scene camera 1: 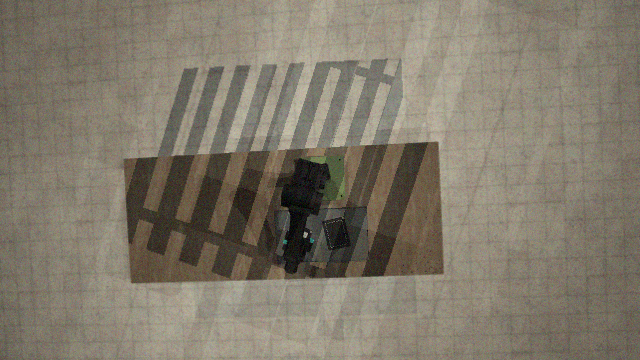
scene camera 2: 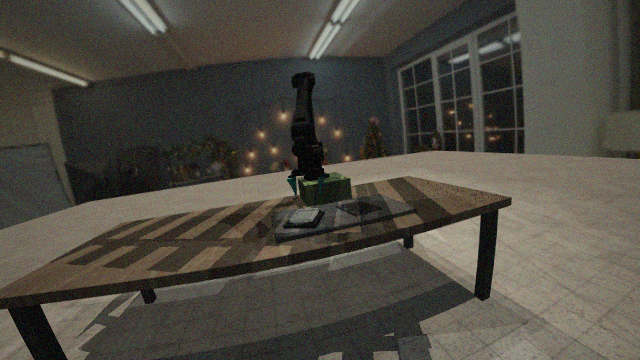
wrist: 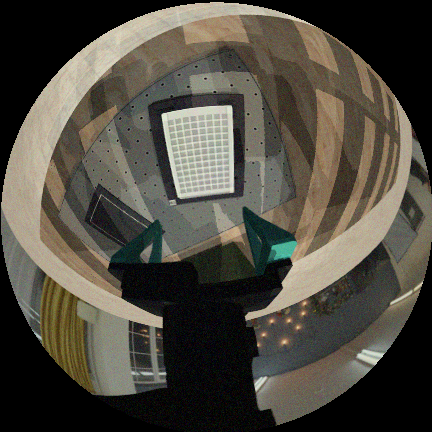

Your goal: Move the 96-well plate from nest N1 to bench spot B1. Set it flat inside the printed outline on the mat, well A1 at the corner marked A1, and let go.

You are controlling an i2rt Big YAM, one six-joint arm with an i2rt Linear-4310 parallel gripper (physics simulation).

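Frame: origin at the arm's base, x left, y ahead, z down, level; centimetres.
Seen in the pictures: gripper, between the fingertips: [scene camera 2: 308, 194] [wrist: 199, 216]; arm's base, origin of its link: [scene camera 2: 316, 177].
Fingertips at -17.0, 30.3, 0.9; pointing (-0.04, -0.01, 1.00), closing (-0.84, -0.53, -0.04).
Offsets run from my fingertips to a thing's middle, as dx, dy, dz. "spot": to the spot under its first point. Level surfaces: height alone.
The white 96-well plate {-3.6, +3.5, +6.7} [scene camera 2: 304, 216] [wrist: 202, 152] lies flat in the dark raised nest {-3.6, +3.5, +7.7} [wrist: 239, 150] on the left part of the grey board in the scene camera 2 view. A small pale tag {spot: +5.3, +0.4, +7.4} [wrist: 172, 202] marks a nest corner nearest the fingers. The arm mostly covers the plate in the scene camera 1 view. The dark mat {dz +8.4} [scene camera 1: 337, 234] [scene camera 2: 359, 207] [wrist: 117, 217] with the thin printed outline lies apart on the board, with no plate on it. My gripper [scene camera 1: 298, 241] [scene camera 2: 307, 186] [wrist: 199, 216] is open and empty, above the board and the plate's level.
The perforated grey board [scene camera 1: 357, 250] [scene camera 2: 400, 206] [wrist: 260, 145] lies on the wooden table {dz +9.9} [scene camera 1: 410, 210] [scene camera 2: 470, 200]. A green block [scene camera 1: 336, 175] [scene camera 2: 327, 190] [wrist: 220, 260] stands at the arm's base, behind the board. Striped shadows cross the table.
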